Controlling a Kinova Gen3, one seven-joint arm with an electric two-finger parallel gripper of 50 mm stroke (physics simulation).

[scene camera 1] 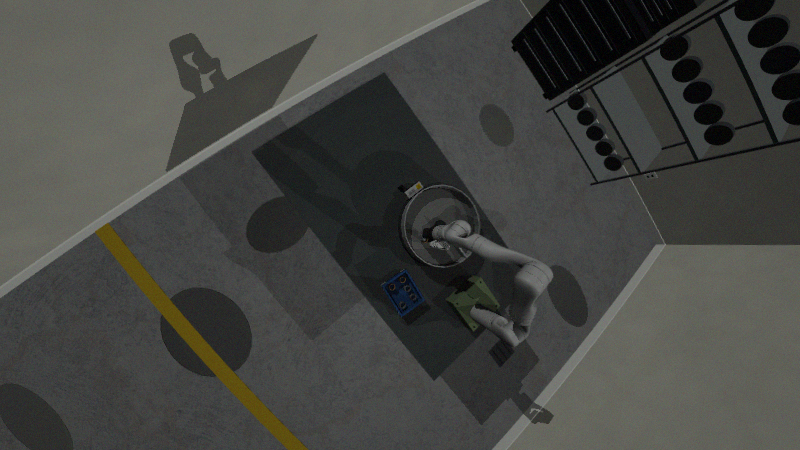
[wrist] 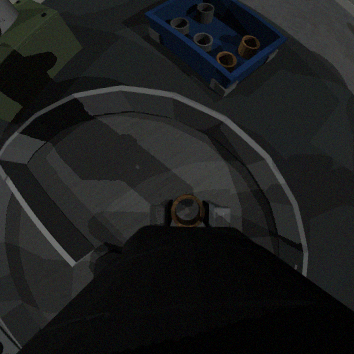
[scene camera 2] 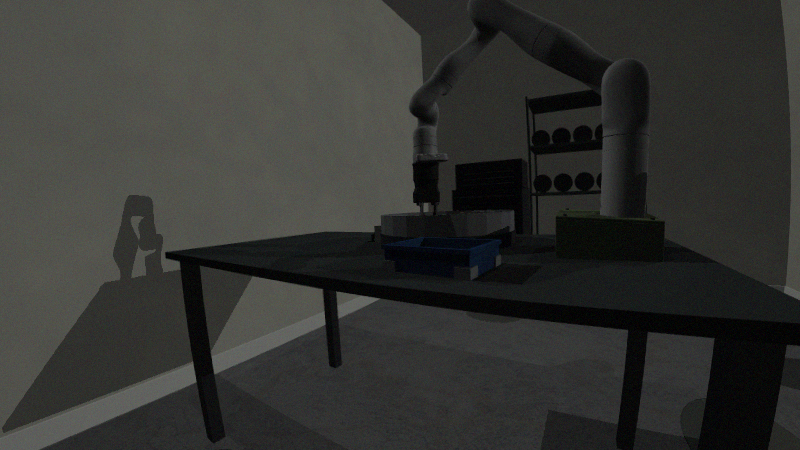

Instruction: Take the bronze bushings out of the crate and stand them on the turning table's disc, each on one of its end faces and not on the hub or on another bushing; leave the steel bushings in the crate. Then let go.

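My gripper is shut on a bronze bushing, which is upright between the fingertips, over the disc of the turning table inside its rim. Whether the bushing touches the disc I cannot tell. The blue crate holds two bronze bushings at one end. Three steel bushings are also in the crate. The hub is largely hidden by the gripper's dark body in the wrist view.
A raised pale rim surrounds the disc, with a straight wall section on one side. The green base block stands beside the crate and turning table. A small white and yellow box is at the rim's outside.
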